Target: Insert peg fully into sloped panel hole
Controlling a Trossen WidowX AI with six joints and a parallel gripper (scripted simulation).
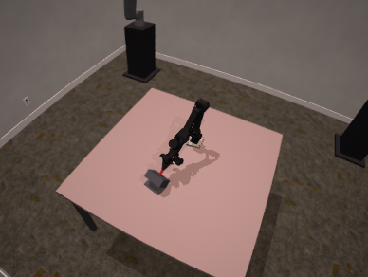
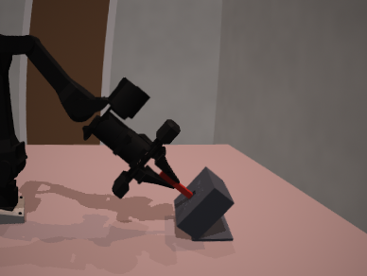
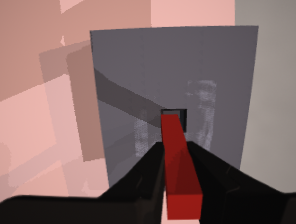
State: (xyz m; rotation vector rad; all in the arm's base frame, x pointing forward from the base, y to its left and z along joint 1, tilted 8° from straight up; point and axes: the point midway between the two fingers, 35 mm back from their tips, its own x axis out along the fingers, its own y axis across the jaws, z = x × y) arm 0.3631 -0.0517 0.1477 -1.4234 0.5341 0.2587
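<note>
My gripper is now 30 mm short of the red peg and 20 mm above it. Also, from my hand: grey base plate 100 mm ahead, 20 mm to the right, 120 mm below.
</note>
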